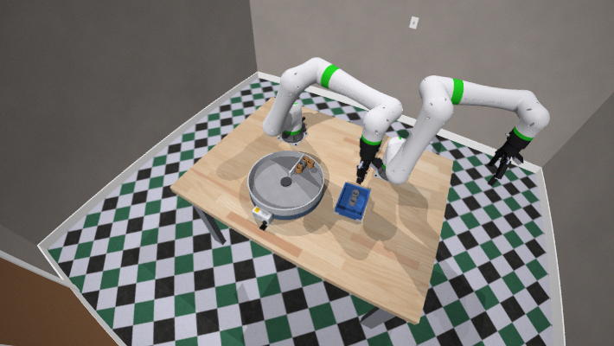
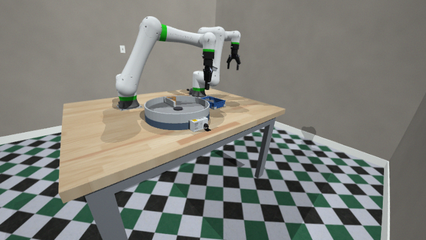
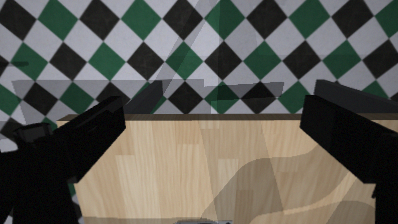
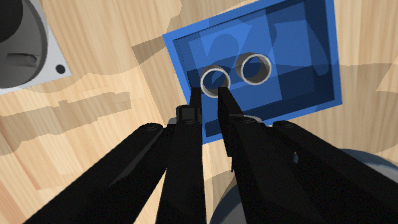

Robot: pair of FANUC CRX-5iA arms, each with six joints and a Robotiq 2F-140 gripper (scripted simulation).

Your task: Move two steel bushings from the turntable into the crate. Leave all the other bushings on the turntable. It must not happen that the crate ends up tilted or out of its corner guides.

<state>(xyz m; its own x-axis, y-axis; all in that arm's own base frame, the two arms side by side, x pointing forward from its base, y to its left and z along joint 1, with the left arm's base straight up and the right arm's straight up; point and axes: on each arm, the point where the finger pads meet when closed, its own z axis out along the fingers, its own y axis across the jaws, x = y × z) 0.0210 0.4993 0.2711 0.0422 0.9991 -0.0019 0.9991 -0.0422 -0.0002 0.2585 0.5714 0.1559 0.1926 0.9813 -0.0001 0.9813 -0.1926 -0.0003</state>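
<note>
Now: the blue crate 13 cm below my right hand and 6 cm ahead of it. Round my right hand: turntable 37 cm to the right, 14 cm ahead, 10 cm below.
</note>
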